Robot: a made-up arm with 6 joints. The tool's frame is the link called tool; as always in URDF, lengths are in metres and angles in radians.
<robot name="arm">
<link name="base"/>
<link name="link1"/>
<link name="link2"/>
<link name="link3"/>
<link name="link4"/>
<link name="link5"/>
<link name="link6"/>
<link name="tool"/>
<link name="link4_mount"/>
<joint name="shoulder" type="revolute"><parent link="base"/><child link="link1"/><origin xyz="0.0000 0.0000 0.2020"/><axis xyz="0 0 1"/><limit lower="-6.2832" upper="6.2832" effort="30" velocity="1.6"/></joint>
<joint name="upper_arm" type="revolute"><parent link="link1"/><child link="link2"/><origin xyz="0.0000 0.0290 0.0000"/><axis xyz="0 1 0"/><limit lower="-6.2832" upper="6.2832" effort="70" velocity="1.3"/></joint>
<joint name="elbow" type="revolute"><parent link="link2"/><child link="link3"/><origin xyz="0.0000 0.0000 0.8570"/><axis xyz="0 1 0"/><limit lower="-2.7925" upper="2.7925" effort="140" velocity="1.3"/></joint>
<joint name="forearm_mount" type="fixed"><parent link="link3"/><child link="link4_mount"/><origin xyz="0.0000 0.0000 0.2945"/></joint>
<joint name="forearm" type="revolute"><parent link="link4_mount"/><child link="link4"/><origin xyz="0.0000 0.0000 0.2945"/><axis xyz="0 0 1"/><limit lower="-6.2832" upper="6.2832" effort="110" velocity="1.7"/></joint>
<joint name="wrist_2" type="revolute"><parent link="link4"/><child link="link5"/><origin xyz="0.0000 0.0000 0.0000"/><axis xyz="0 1 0"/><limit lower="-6.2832" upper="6.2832" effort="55" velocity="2.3"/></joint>
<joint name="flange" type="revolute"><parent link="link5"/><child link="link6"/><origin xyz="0.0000 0.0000 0.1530"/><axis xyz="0 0 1"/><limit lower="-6.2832" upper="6.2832" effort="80" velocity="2.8"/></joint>
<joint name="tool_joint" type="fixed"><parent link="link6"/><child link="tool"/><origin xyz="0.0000 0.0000 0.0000"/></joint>
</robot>
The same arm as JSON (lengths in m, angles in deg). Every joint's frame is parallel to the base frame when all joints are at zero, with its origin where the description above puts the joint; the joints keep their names.
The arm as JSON. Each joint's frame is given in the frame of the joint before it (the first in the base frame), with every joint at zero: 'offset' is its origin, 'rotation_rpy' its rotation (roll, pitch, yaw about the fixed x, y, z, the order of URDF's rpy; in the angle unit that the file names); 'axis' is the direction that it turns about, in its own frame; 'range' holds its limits. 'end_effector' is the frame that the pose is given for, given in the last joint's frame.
{"length_unit": "m", "angle_unit": "deg", "chain": [{"id": "shoulder", "offset": [0.0, 0.0, 0.202], "rotation_rpy": [0.0, 0.0, 0.0], "axis": [0.0, 0.0, 1.0], "range": [-360.0, 360.0]}, {"id": "upper_arm", "offset": [0.0, 0.029, 0.0], "rotation_rpy": [0.0, 0.0, 0.0], "axis": [0.0, 1.0, 0.0], "range": [-360.0, 360.0]}, {"id": "elbow", "offset": [0.0, 0.0, 0.857], "rotation_rpy": [0.0, 0.0, 0.0], "axis": [0.0, 1.0, 0.0], "range": [-160.0, 160.0]}, {"id": "forearm", "offset": [0.0, 0.0, 0.589], "rotation_rpy": [0.0, 0.0, 0.0], "axis": [0.0, 0.0, 1.0], "range": [-360.0, 360.0]}, {"id": "wrist_2", "offset": [0.0, 0.0, 0.0], "rotation_rpy": [0.0, 0.0, 0.0], "axis": [0.0, 1.0, 0.0], "range": [-360.0, 360.0]}, {"id": "flange", "offset": [0.0, 0.0, 0.153], "rotation_rpy": [0.0, 0.0, 0.0], "axis": [0.0, 0.0, 1.0], "range": [-360.0, 360.0]}], "end_effector": {"offset": [0.0, 0.0, 0.0], "rotation_rpy": [0.0, 0.0, 0.0]}}
